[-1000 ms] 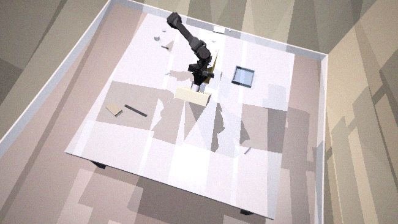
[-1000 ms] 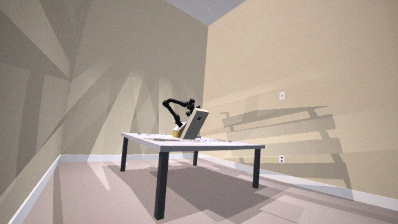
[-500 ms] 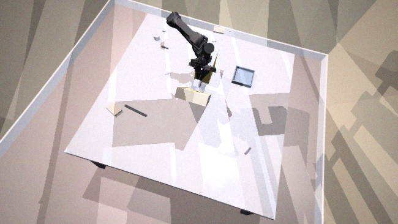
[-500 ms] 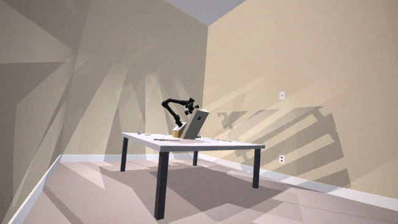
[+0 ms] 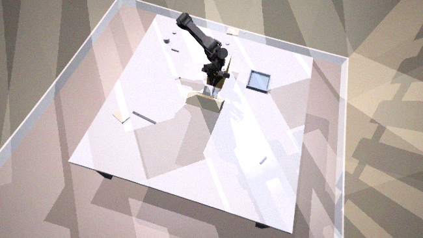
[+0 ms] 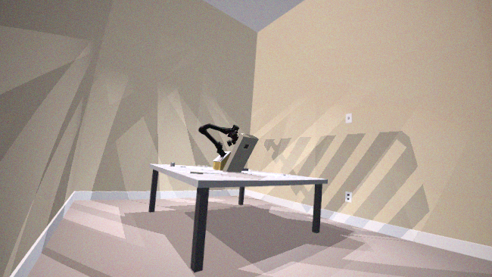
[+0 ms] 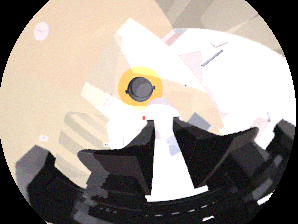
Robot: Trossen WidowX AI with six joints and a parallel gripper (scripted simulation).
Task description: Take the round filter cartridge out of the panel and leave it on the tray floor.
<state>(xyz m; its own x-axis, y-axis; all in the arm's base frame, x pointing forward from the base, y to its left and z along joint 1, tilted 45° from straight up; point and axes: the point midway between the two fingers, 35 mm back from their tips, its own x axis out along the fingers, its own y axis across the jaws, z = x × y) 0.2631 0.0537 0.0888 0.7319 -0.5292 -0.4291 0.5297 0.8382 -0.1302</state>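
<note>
Right now my gripper tip is 10 mm short of the filter cartridge and 10 mm above it. From my gripper tip the other things lie so: tray: 310 mm to the left, 310 mm behind, 260 mm below.
</note>
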